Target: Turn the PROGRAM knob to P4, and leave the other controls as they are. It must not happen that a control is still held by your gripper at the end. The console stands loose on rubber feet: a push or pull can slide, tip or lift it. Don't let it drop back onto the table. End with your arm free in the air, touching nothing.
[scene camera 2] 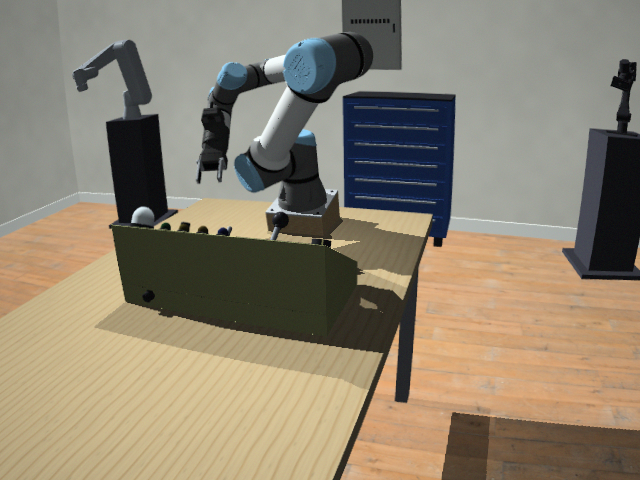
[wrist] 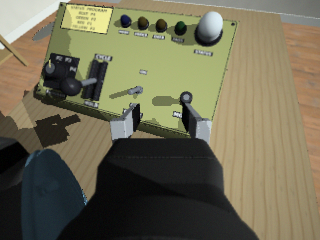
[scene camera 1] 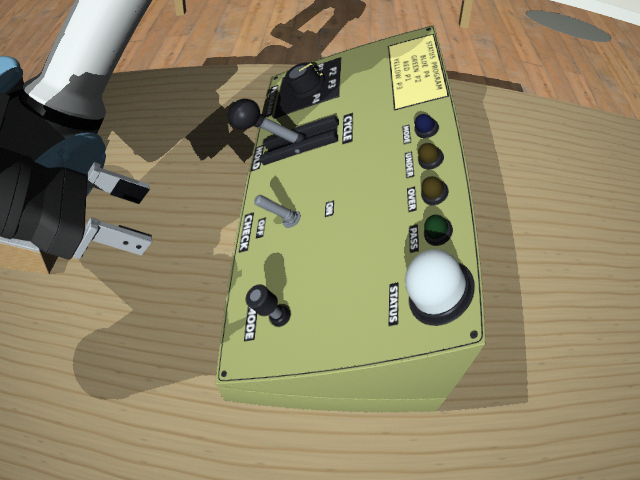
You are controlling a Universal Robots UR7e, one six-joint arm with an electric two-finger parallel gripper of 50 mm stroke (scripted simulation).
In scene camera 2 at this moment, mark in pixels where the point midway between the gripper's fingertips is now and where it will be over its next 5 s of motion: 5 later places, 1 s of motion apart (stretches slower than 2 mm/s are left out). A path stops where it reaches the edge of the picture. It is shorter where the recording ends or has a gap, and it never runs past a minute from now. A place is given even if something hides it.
The gripper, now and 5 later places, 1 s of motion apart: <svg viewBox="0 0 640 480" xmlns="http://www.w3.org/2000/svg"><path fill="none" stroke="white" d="M208 180L204 128L201 89L202 85L219 104L238 142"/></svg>
